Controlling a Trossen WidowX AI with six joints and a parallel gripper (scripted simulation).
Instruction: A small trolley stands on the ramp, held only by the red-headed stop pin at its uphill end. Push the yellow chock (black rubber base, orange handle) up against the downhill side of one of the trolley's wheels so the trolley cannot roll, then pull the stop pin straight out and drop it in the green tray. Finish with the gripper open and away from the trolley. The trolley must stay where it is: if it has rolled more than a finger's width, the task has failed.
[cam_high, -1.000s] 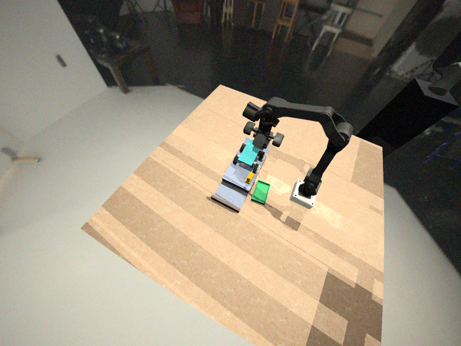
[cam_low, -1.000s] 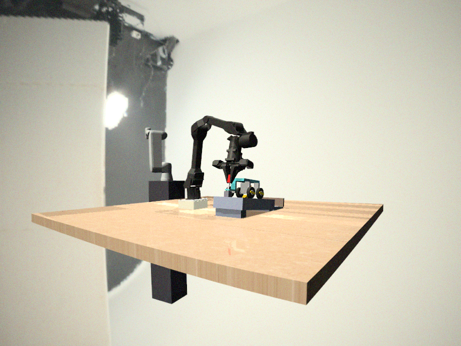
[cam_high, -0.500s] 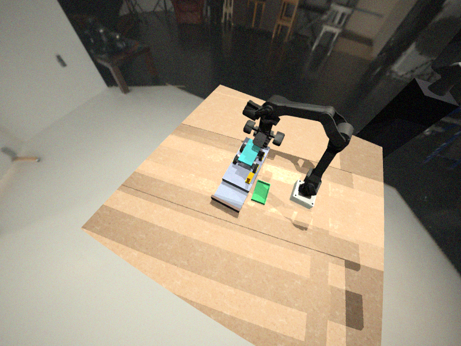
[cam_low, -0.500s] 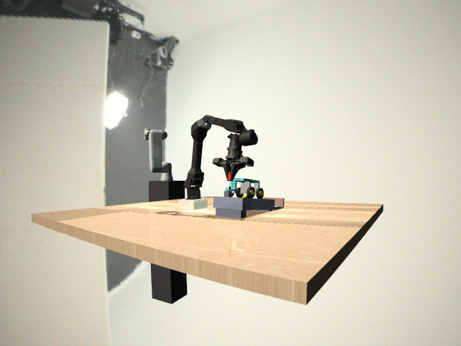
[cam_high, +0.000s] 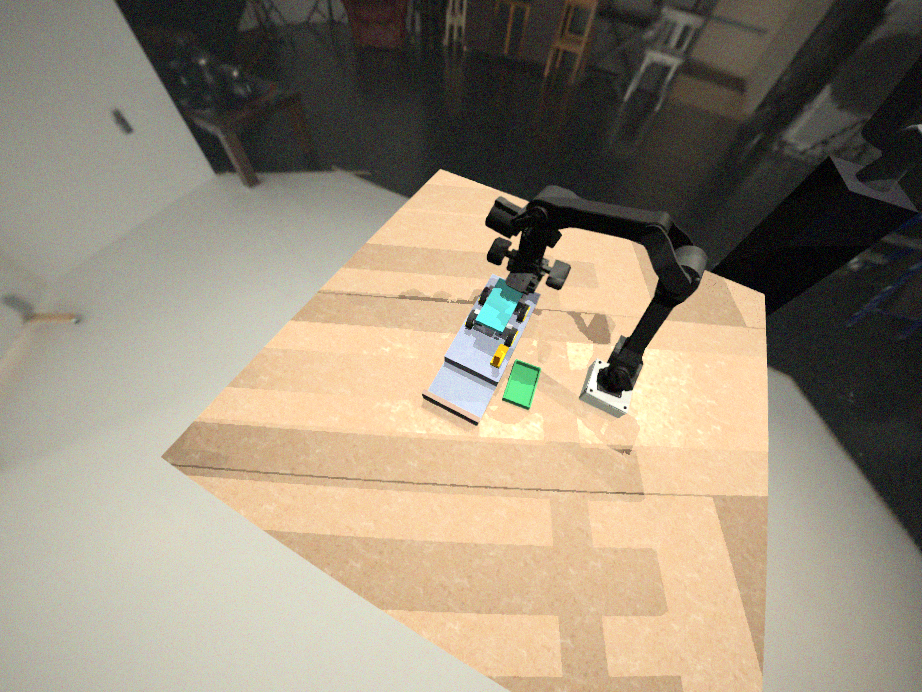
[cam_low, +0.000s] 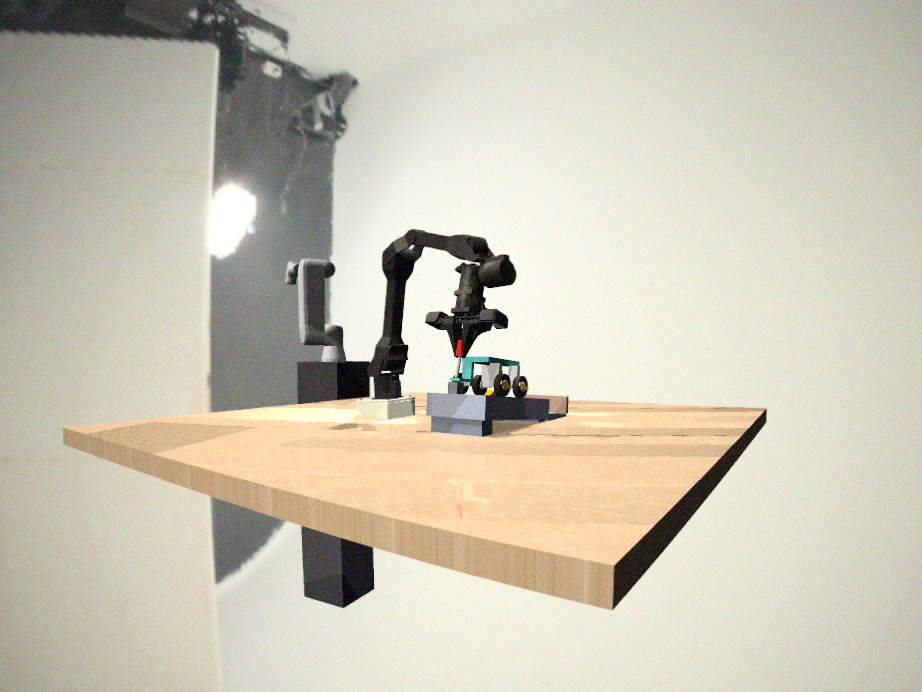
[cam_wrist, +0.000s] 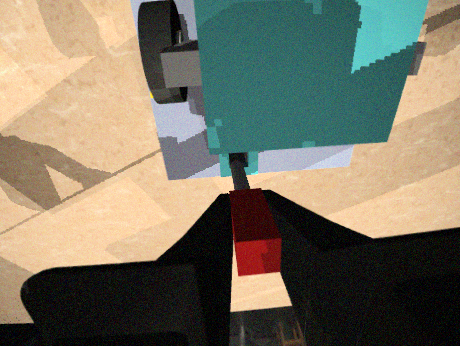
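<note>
My gripper tip is now 80 mm past the green tray, 210 mm to the right of it and 170 mm above it. Also, from my gripper tip: yellow chock (180 mm to the left, 80 mm below); then trolley (30 mm ahead, 90 mm to the left, 50 mm below); then red-headed stop pin (right at my gripper tip).
</note>
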